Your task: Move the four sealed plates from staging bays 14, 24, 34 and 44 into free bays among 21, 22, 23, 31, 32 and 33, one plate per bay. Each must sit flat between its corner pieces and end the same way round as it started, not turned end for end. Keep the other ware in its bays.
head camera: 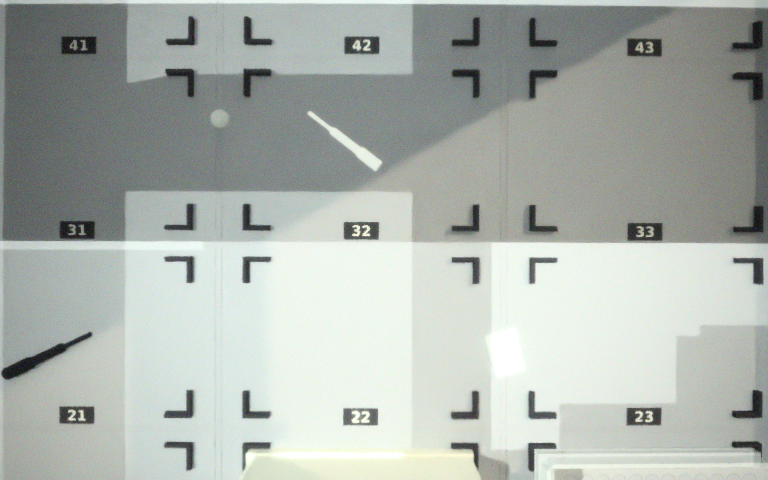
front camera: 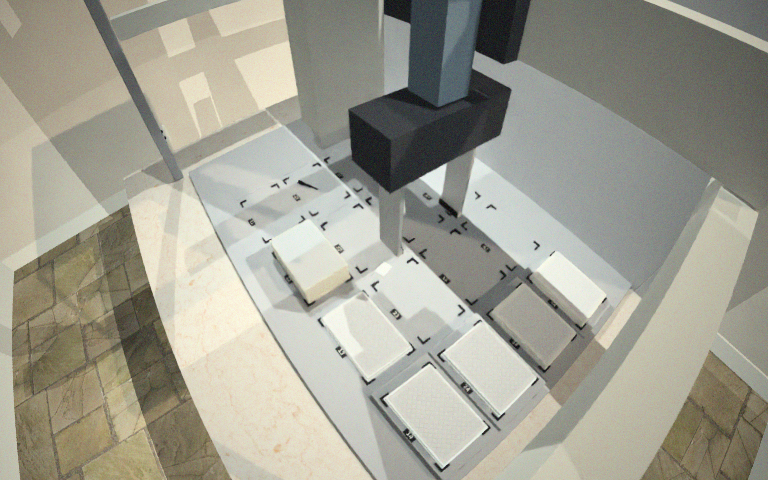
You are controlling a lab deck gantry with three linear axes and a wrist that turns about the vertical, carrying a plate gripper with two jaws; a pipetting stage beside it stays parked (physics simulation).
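Frame: origin at the robot's base, x ahead, y left, z up, level; millimetres.
Seen in the pictures: gripper, fingertip midpoint: point(front camera: 422, 226); robot's base at its link origin: point(front camera: 241, 203).
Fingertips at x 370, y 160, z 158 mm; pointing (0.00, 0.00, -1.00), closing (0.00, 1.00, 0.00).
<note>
Pixels of each thing's top centre, then the offset from my fingertips to it. "spot": a spot on its surface instead.
- bay 14 at a spot on its surface: point(front camera: 436, 416) spot: dy -120, dx +189, dz -129 mm
- bay 24 at a spot on its surface: point(front camera: 489, 367) spot: dy -14, dx +186, dz -129 mm
- bay 34 at a spot on its surface: point(front camera: 532, 326) spot: dy +87, dx +187, dz -129 mm
- bay 44 at a spot on its surface: point(front camera: 570, 287) spot: dy +200, dx +189, dz -129 mm
- tall cream block at its top centre: point(front camera: 306, 252) dy -117, dx -142, dz -116 mm
- pale plate at its top centre: point(front camera: 365, 332) dy -117, dx +22, dz -143 mm
- dark slender tool at its top centre: point(head camera: 41, 356) point(front camera: 307, 183) dy -20, dx -320, dz -150 mm
- white slender tool at its top centre: point(head camera: 343, 137) dy +103, dx -152, dz -150 mm
In the front view four flat, pale sealed plates lie in the staging bays: bay 14 point(front camera: 436, 416), bay 24 point(front camera: 489, 367), bay 34 point(front camera: 532, 326) in shade, and bay 44 point(front camera: 570, 287). Each lies between its corner pieces. My gripper point(front camera: 423, 229) is open and empty, its two jaws wide apart above the middle of the deck, well away from these plates. The gripper does not show in the head view. Bay labels 22 point(head camera: 360, 417), 23 point(head camera: 643, 416), 32 point(head camera: 360, 230) and 33 point(head camera: 644, 231) show there, with no plate in those bays. Bays 21 and 31 show partly.
A tall cream block point(front camera: 308, 257) point(head camera: 362, 468) stands in bay 12, and a pale plate point(front camera: 368, 337) point(head camera: 668, 473) lies in bay 13. A dark slender tool point(front camera: 307, 184) point(head camera: 48, 355) is in bay 21, a white slender tool point(head camera: 344, 141) in bay 32. A column point(front camera: 339, 62) stands behind.
</note>
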